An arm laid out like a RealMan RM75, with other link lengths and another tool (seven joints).
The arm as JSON. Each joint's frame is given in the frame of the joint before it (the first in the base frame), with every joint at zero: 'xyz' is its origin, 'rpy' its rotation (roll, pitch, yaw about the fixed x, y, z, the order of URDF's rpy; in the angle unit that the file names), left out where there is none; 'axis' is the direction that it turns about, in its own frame. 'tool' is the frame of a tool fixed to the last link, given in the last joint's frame.
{
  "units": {
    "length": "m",
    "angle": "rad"
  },
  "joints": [
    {
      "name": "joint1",
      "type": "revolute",
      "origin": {
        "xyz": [
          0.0,
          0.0,
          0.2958
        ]
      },
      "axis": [
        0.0,
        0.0,
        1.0
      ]
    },
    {
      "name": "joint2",
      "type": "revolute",
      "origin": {
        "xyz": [
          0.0,
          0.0,
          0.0
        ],
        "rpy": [
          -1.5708,
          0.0,
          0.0
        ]
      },
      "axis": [
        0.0,
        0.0,
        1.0
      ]
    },
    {
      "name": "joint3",
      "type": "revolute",
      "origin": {
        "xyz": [
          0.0,
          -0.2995,
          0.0
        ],
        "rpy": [
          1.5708,
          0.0,
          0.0
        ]
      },
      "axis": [
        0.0,
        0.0,
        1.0
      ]
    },
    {
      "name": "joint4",
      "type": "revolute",
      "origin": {
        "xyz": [
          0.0,
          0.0,
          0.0
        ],
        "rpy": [
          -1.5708,
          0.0,
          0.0
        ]
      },
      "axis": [
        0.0,
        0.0,
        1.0
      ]
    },
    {
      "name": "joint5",
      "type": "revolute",
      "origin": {
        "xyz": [
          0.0,
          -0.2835,
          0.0
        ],
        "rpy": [
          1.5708,
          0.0,
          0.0
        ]
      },
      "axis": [
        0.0,
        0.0,
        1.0
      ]
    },
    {
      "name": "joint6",
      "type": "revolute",
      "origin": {
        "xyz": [
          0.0,
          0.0,
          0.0
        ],
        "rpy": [
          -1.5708,
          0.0,
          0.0
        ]
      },
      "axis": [
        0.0,
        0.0,
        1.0
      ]
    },
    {
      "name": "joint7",
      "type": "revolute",
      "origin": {
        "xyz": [
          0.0,
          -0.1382,
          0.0
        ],
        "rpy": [
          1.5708,
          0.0,
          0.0
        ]
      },
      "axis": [
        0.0,
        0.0,
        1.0
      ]
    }
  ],
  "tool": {
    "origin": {
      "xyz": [
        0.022,
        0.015,
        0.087
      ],
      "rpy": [
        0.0,
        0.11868,
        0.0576
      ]
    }
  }
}
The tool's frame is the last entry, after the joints.
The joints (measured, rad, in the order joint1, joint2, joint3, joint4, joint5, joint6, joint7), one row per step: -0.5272 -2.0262 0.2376 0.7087 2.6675 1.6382 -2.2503; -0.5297 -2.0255 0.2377 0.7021 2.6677 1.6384 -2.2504; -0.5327 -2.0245 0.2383 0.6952 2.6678 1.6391 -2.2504; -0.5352 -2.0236 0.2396 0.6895 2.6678 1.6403 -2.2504; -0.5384 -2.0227 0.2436 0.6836 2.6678 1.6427 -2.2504; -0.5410 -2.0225 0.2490 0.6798 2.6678 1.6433 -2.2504; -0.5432 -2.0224 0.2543 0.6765 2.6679 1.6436 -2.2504; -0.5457 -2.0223 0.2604 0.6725 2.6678 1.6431 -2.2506; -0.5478 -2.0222 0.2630 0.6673 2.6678 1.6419 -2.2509; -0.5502 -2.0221 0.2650 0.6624 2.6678 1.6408 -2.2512; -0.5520 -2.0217 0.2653 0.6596 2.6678 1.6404 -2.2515; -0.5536 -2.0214 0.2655 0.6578 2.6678 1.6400 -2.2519; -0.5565 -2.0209 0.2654 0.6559 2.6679 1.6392 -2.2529; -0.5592 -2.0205 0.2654 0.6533 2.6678 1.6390 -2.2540; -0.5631 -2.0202 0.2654 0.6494 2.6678 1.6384 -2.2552
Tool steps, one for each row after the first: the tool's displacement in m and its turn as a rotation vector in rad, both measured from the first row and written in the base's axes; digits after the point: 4 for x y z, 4 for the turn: 0.0012 0.0003 -0.0016 -0.0038 -0.0046 -0.0011; 0.0027 0.0007 -0.0032 -0.0083 -0.0093 -0.0030; 0.0041 0.0009 -0.0046 -0.0130 -0.0133 -0.0051; 0.0061 0.0012 -0.0064 -0.0207 -0.0170 -0.0094; 0.0076 0.0015 -0.0081 -0.0274 -0.0177 -0.0136; 0.0089 0.0018 -0.0096 -0.0337 -0.0178 -0.0174; 0.0103 0.0021 -0.0114 -0.0404 -0.0177 -0.0213; 0.0113 0.0024 -0.0131 -0.0447 -0.0196 -0.0227; 0.0125 0.0028 -0.0147 -0.0484 -0.0217 -0.0243; 0.0132 0.0033 -0.0153 -0.0498 -0.0231 -0.0252; 0.0138 0.0038 -0.0157 -0.0507 -0.0239 -0.0260; 0.0148 0.0049 -0.0160 -0.0511 -0.0246 -0.0273; 0.0159 0.0058 -0.0165 -0.0523 -0.0264 -0.0283; 0.0175 0.0069 -0.0174 -0.0542 -0.0289 -0.0300
